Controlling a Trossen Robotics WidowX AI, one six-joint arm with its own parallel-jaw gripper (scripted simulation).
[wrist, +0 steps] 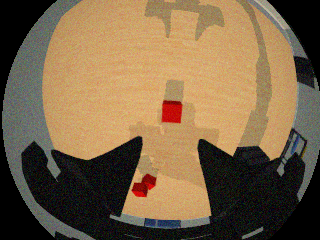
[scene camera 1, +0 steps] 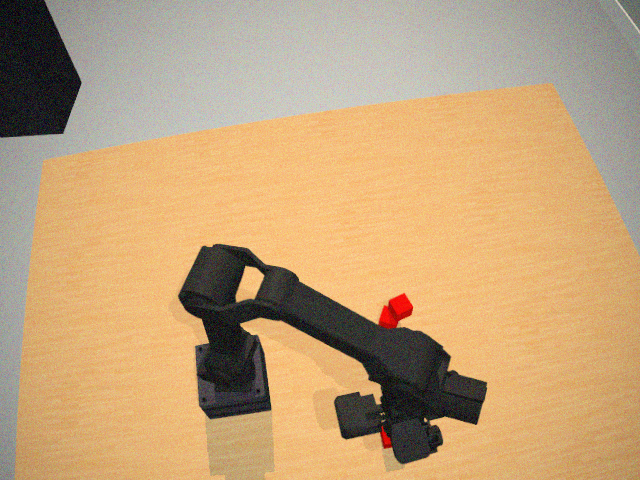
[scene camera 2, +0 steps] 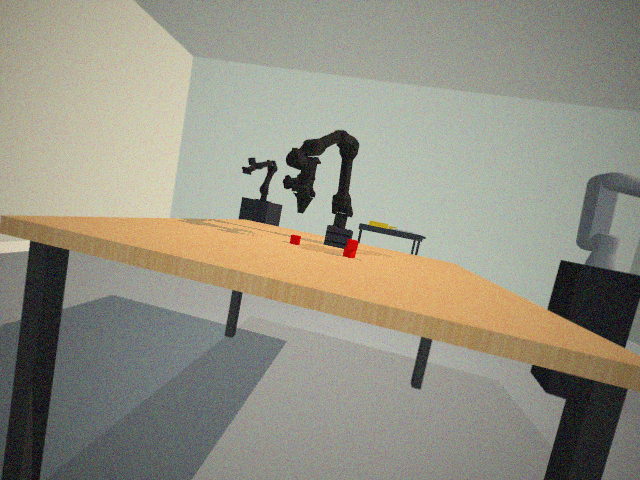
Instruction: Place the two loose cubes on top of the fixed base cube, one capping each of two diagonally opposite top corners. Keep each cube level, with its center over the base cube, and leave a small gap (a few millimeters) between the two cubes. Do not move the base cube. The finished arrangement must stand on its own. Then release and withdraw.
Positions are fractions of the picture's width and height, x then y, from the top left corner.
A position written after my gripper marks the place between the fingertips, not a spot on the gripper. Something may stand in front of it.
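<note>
Gripper visible in the wrist view (wrist: 0.53, 0.59) and in scene camera 2 (scene camera 2: 0.47, 0.44). My gripper (scene camera 1: 0.62, 0.87) is open and holds nothing.
</note>
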